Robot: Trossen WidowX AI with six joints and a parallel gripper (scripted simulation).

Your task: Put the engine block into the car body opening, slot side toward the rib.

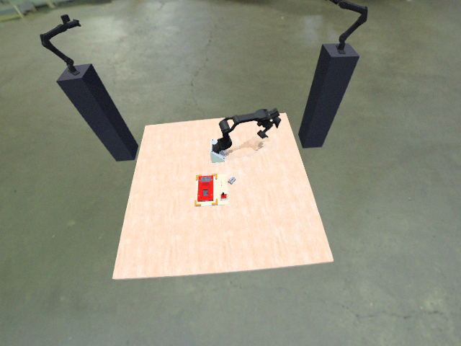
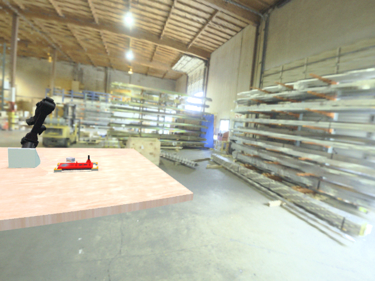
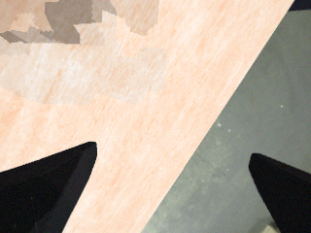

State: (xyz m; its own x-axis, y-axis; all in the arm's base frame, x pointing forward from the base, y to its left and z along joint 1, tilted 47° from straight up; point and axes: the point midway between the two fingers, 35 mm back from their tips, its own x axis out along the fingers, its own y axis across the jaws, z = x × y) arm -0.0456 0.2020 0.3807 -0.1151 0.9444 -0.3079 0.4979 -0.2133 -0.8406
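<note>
Right now the grey engine block is 32 cm to the right of my gripper tip, 29 cm ahead of it and 16 cm below it. The rest, counted from my gripper tip: plate (48 cm to the right, 35 cm ahead, 16 cm below).
</note>
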